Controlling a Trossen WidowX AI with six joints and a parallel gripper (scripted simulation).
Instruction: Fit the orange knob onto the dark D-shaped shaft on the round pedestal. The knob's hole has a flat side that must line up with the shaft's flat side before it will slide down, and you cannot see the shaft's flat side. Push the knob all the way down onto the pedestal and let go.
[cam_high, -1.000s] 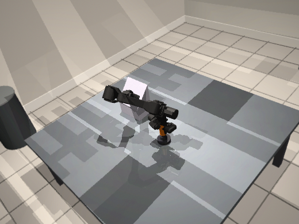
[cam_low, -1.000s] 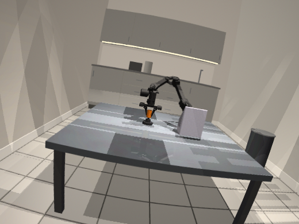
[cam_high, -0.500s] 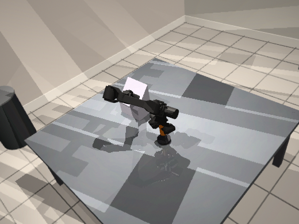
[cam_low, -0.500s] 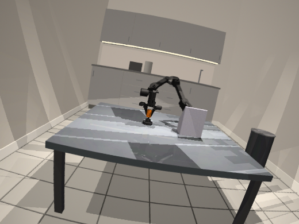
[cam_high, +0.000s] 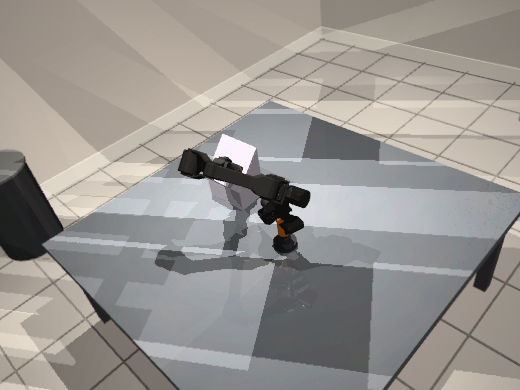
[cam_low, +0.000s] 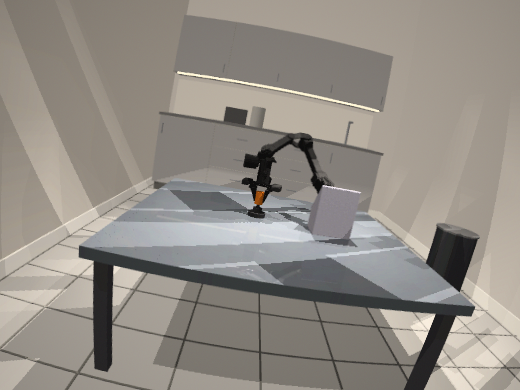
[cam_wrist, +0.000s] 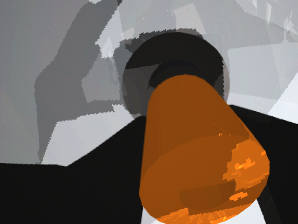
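My gripper tip is 20 mm below the orange knob. The rest, counted from my gripper tip: round dark pedestal 40 mm below.
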